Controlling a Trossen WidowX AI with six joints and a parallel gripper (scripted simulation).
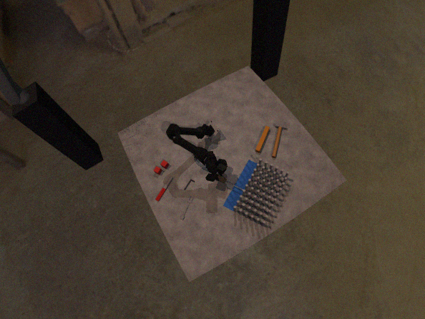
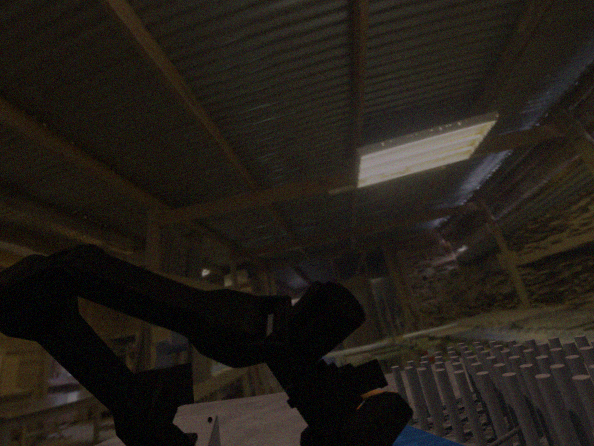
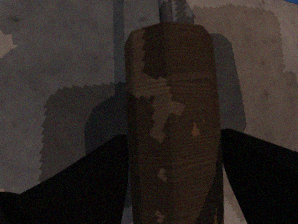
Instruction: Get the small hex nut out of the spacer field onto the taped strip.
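The blue taped strip lies 11 cm to the left of my gripper tip, 10 cm ahead of it and 4 cm below it. Round my gripper tip: grey wrench 30 cm to the right, 6 cm ahead, 3 cm below; then dark hex key 19 cm to the right, 9 cm behind, 3 cm below; then red-handled tool 37 cm to the right, 15 cm behind, 3 cm below.
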